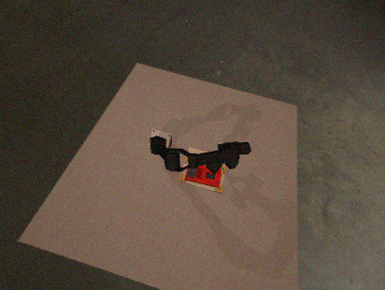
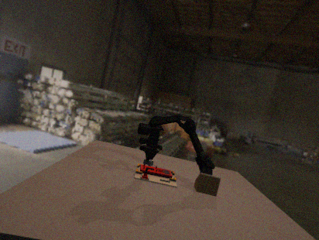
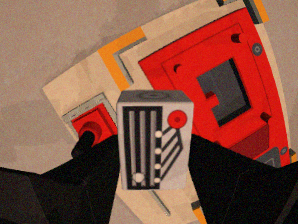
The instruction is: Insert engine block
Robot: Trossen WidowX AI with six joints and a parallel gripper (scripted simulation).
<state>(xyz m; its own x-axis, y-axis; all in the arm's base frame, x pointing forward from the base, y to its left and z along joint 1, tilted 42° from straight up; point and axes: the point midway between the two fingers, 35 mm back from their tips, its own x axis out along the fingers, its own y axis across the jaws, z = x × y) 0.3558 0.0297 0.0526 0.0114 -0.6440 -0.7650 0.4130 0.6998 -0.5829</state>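
The dark post lies 6 cm to the left of my gripper tip and 5 cm below it. From my gripper tip the other things lie so: engine block: 1 cm below.
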